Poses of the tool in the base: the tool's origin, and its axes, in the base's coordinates. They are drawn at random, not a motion.
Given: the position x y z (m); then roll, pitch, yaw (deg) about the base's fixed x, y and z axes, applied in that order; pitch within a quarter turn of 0, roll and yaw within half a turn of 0.
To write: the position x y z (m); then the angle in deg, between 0 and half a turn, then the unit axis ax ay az. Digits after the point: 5 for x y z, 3 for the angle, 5 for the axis.
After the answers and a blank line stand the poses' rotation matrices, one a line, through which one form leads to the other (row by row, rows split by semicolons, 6 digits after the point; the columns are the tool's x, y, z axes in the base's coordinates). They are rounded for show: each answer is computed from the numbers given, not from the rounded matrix.
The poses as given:
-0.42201 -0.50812 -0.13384 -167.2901 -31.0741 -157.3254
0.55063 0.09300 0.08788 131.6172 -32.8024 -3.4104
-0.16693 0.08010 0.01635 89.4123 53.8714 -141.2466
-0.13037 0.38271 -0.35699 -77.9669 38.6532 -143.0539
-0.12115 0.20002 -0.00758 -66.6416 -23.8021 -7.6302
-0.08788 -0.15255 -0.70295 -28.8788 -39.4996 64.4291
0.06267 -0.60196 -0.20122 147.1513 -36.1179 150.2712
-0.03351 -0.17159 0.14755 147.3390 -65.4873 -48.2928
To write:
-0.42201 -0.50812 -0.13384 152.220 0.22385 -0.96113 0.16162
0.55063 0.09300 0.08788 132.768 0.95087 -0.15465 0.26822
-0.16693 0.08010 0.01635 169.627 -0.51389 0.48681 0.70635
-0.13037 0.38271 -0.35699 129.078 0.06191 0.71391 -0.69750
-0.12115 0.20002 -0.00758 72.140 -0.93040 -0.23128 -0.28438
-0.08788 -0.15255 -0.70295 70.616 -0.04172 -0.69549 0.71733
0.06267 -0.60196 -0.20122 154.766 -0.32655 -0.88019 -0.34442
-0.03351 -0.17159 0.14755 129.301 0.74617 -0.51893 0.41706

-0.790301 -0.480834 -0.379768; -0.330178 0.856323 -0.397107; 0.516146 -0.188443 -0.835513
0.839055 -0.443798 0.314689; -0.050002 -0.638882 -0.767678; 0.541743 0.628390 -0.558248
-0.459798 -0.623426 -0.632398; -0.369072 -0.513565 0.774620; -0.807696 0.589569 0.006048
-0.624129 0.613524 0.483788; -0.469395 0.200563 -0.859909; -0.624605 -0.763781 0.162808
0.906844 0.419866 -0.036698; -0.121485 0.343776 0.931160; 0.403579 -0.839958 0.362759
0.333056 -0.657281 -0.676058; 0.696049 0.655059 -0.293960; 0.636073 -0.372665 0.675672
-0.701484 0.694253 -0.161038; 0.400587 0.570980 0.716597; 0.589449 0.438172 -0.678642
0.276040 -0.955200 0.106747; -0.309742 -0.193544 -0.930914; 0.909869 0.223905 -0.349291

